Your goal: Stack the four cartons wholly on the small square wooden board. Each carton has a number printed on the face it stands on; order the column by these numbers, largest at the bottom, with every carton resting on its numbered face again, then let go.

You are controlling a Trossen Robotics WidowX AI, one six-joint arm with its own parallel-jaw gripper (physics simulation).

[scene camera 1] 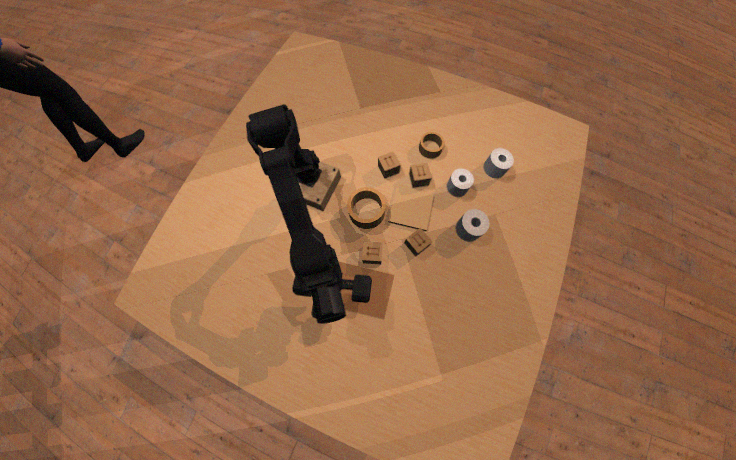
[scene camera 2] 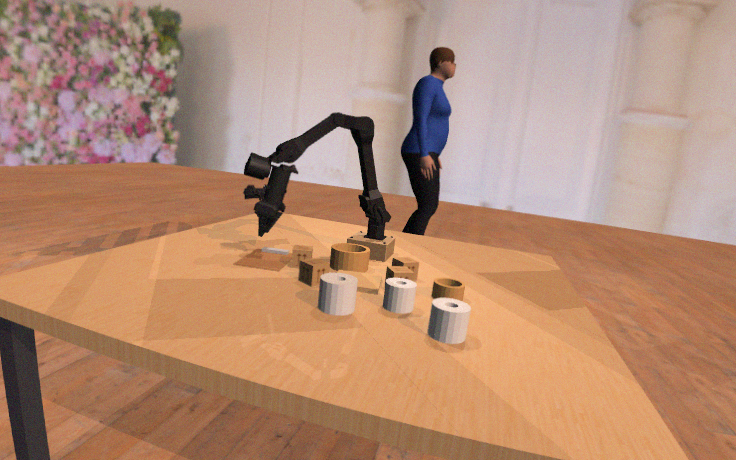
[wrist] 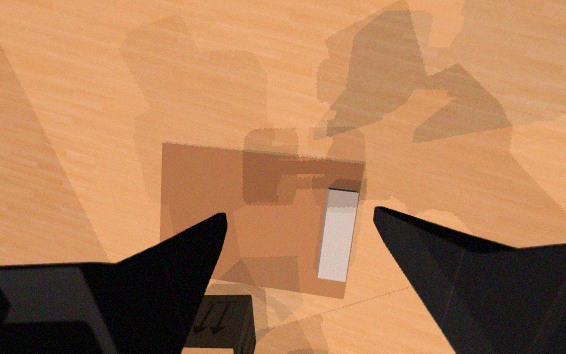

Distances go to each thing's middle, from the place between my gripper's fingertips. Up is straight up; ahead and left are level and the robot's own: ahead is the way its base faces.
Now: the small square wooden board (scene camera 1: 410,208) 33 cm to the left of my hand, 8 cm ahead of it and 6 cm below it.
